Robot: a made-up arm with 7 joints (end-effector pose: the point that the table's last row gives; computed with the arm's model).
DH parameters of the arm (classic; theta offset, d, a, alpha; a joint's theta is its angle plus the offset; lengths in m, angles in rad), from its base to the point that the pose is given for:
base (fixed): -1.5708 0 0.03 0
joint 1: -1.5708 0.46 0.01 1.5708
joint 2: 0 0.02 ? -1.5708
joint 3: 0 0.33 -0.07 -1.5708
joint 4: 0 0.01 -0.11 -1.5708
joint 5: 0 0.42 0.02 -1.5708
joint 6: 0 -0.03 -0.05 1.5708
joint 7: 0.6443 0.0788 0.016 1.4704
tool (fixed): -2.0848 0.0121 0 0
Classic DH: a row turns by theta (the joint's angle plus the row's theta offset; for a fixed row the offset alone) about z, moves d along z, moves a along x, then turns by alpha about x.
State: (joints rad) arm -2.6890 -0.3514 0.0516 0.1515 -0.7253 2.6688 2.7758
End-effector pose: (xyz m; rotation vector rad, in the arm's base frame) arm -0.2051 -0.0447 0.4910 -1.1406 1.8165 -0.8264
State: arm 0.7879 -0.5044 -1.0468 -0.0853 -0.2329 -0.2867 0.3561
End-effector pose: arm 0.2117 -0.0212 0.3587 1.1741 -2.0248 -0.0441
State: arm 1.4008 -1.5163 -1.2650 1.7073 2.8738 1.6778 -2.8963
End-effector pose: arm 0.3515 -0.6927 0.7277 1.2397 1.3995 0.0761
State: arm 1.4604 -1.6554 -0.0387 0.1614 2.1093 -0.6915 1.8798
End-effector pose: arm 0.0633 0.0336 0.6982 -0.2612 -0.2395 -2.7522
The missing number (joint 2, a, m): -0.03
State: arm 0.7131 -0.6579 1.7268 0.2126 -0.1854 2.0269 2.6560
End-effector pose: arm -0.0446 0.1755 0.4107 -0.4912 -2.8015 1.2693
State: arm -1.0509 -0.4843 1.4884 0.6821 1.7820 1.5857 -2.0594
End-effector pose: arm 0.3805 0.2388 0.4556 -2.6487 0.8871 -0.9016
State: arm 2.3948 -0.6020 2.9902 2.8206 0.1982 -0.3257 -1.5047
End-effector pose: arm 0.3080 -0.4516 1.1259 -1.1344 -0.7171 1.9882
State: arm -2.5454 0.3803 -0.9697 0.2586 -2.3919 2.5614 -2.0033
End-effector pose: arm -0.3387 0.1362 0.3978 -1.9622 0.2912 1.0583
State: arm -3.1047 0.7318 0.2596 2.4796 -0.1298 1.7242 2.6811
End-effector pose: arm -0.7483 -0.1261 0.7267 1.4723 -0.8117 0.8008
